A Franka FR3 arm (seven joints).
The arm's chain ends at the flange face. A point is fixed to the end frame.
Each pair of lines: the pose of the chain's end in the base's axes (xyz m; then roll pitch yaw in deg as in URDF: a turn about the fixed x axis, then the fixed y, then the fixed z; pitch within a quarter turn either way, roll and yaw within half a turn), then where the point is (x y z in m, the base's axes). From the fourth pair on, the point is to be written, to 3 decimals.
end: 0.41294 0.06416 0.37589 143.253 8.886 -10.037
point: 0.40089 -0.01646 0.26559
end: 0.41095 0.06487 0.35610 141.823 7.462 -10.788
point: 0.40030 -0.01879 0.24794
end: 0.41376 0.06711 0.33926 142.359 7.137 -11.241
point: 0.40315 -0.01558 0.23036
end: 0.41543 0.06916 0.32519 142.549 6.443 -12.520
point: 0.404 -0.013 0.216
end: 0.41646 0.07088 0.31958 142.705 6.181 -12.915
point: 0.405 -0.011 0.210
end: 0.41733 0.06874 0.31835 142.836 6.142 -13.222
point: 0.406 -0.013 0.209
